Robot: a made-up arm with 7 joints. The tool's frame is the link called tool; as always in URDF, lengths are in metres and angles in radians.
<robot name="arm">
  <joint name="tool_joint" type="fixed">
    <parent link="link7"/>
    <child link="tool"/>
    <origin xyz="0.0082 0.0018 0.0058" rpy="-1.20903 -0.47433 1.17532"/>
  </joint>
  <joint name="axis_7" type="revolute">
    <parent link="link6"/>
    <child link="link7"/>
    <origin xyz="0.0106 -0.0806 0.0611" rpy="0 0 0"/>
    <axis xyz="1 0 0"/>
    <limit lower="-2.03" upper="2.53" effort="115" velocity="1.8"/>
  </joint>
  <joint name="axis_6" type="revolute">
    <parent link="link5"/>
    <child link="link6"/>
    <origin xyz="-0.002 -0.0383 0.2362" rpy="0 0 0"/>
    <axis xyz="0 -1 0"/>
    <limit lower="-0.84" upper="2.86" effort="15" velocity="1.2"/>
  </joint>
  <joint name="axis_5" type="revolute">
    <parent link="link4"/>
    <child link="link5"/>
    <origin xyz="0.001 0.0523 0.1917" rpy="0 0 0"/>
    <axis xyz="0 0 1"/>
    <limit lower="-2.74" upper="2.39" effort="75" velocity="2.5"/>
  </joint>
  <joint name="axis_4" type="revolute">
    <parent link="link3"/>
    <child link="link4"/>
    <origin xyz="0.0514 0.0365 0.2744" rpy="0 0 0"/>
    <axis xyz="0 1 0"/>
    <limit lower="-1.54" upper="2.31" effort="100" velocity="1.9"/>
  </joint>
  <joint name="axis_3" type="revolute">
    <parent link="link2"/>
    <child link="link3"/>
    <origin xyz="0.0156 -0.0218 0.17" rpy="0 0 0"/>
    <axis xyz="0 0 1"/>
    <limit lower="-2.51" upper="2.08" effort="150" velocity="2.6"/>
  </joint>
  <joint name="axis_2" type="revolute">
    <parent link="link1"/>
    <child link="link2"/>
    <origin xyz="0.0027 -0.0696 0.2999" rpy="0 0 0"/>
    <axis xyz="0 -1 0"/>
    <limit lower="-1.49" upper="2.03" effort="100" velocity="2.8"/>
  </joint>
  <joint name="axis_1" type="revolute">
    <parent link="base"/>
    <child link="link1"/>
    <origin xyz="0.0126 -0.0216 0.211" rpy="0 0 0"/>
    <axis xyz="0 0 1"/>
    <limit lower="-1.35" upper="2.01" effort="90" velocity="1.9"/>
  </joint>
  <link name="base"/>
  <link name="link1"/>
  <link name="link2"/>
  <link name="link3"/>
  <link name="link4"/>
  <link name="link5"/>
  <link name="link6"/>
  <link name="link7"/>
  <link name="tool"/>
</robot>
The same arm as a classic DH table. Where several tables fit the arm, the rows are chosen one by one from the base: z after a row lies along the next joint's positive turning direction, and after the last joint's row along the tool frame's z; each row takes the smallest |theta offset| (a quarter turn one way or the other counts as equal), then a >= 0, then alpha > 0; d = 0 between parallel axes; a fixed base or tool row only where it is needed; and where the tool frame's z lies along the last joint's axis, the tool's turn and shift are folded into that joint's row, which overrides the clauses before.
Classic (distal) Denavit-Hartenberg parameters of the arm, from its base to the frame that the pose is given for. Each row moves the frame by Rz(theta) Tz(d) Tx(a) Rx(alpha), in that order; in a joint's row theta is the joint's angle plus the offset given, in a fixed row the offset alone. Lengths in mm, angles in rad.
base (fixed): a 25, alpha 0, d 0, theta_offset -1.0427
axis_1: a 2.7, alpha 1.5708, d 510.9, theta_offset 1.0427
axis_2: a 15.6, alpha -1.5708, d 91.4, theta_offset 0
axis_3: a 51.4, alpha -1.5708, d 444.4, theta_offset 0
axis_4: a 1, alpha 1.5708, d 88.8, theta_offset 0
axis_5: a -2, alpha 1.5708, d 427.9, theta_offset 0
axis_6: a 61.1, alpha 1.5708, d 118.9, theta_offset 1.5708
axis_7: a 1.7, alpha 2.7528, d 33, theta_offset 0.9801
tool (fixed): a 0, alpha 0, d 15.4, theta_offset 2.0125
Joint limits (rad, base to tool): -1.35..2.01 -1.49..2.03 -2.51..2.08 -1.54..2.31 -2.74..2.39 -0.84..2.86 -2.03..2.53

